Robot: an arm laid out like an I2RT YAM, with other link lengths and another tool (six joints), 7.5 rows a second.
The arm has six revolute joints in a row. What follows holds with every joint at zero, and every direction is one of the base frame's.
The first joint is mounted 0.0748 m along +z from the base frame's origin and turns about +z.
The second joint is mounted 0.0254 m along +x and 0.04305 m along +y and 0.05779 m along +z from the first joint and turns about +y.
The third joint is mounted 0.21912 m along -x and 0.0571 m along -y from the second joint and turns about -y.
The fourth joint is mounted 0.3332 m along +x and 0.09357 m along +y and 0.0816 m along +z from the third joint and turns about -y.
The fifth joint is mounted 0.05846 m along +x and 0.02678 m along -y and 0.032 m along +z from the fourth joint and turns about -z.
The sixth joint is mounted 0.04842 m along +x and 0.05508 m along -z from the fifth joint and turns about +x.
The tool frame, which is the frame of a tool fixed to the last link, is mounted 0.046 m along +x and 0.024 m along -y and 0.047 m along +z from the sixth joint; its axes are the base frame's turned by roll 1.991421, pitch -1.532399 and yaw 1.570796 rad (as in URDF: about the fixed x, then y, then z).
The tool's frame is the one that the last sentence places.
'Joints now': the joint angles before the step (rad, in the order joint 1, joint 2, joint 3, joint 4, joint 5, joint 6). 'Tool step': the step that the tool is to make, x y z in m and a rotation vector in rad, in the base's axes. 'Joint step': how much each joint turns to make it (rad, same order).
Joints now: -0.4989, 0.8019, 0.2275, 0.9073, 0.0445, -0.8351
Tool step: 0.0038, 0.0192, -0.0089, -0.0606, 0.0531, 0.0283
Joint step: 0.0415, -0.0238, -0.0282, -0.0118, -0.0124, -0.0784
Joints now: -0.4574, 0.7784, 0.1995, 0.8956, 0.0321, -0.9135
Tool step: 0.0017, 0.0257, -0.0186, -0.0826, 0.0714, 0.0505
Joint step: 0.0499, -0.0331, -0.0542, -0.0076, -0.0319, -0.0999
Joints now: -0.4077, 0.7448, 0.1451, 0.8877, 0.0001, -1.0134
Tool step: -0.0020, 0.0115, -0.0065, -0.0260, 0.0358, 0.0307
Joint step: 0.0197, -0.0601, -0.0359, -0.0474, -0.0209, -0.0334
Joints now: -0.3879, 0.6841, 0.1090, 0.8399, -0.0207, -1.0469
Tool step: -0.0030, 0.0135, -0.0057, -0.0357, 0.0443, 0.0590
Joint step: 0.0147, -0.0891, -0.0410, -0.0778, -0.0552, -0.0371
